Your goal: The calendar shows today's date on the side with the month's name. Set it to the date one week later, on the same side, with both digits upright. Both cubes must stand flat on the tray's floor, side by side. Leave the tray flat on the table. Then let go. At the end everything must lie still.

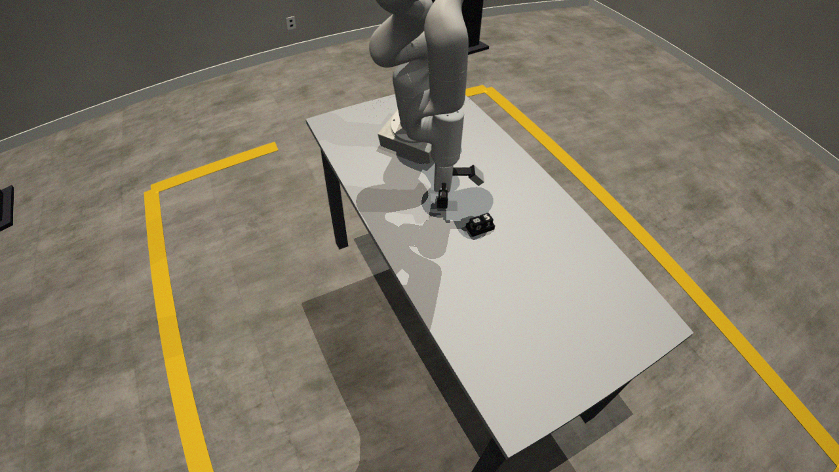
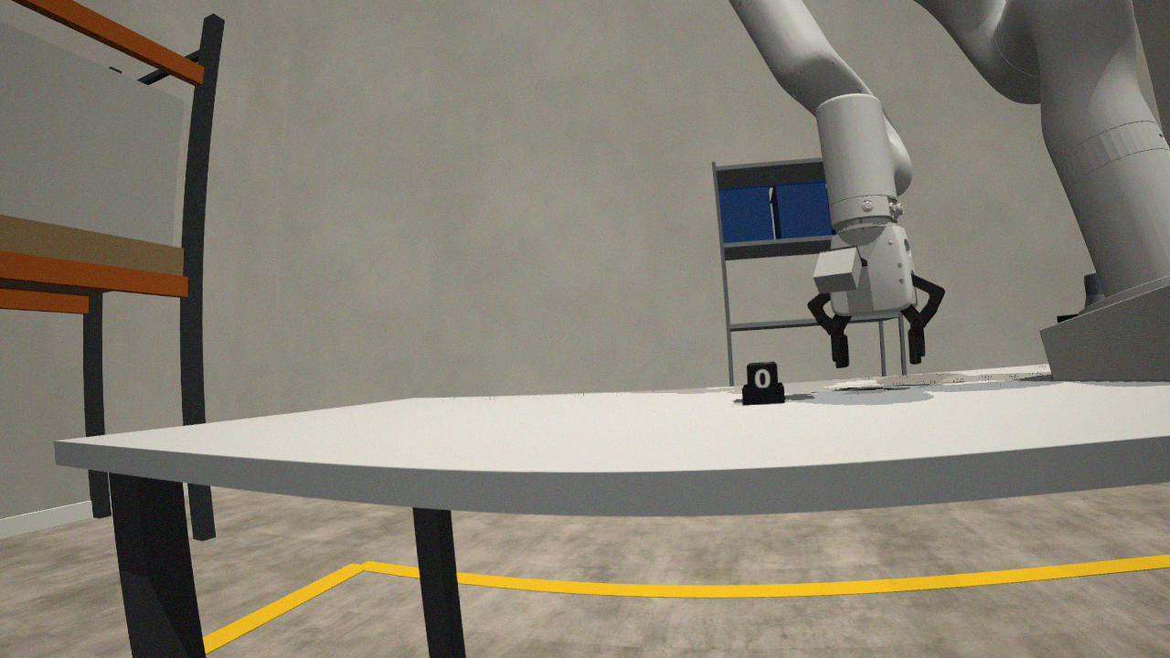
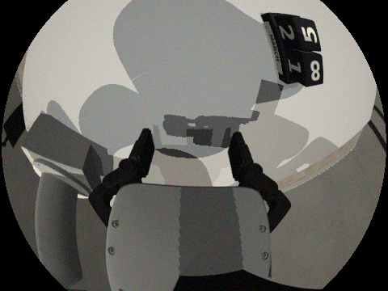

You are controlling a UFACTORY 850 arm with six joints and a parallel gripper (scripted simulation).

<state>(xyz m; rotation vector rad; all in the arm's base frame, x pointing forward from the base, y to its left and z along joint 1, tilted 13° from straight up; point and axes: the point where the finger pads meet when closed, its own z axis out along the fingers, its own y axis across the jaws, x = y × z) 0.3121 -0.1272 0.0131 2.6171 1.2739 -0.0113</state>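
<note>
The black cube lies 150 mm ahead of my hand, 20 mm to the left of it and 10 mm below it. Also, from my hand: black tray: 150 mm ahead, 30 mm to the left, 30 mm below.
</note>
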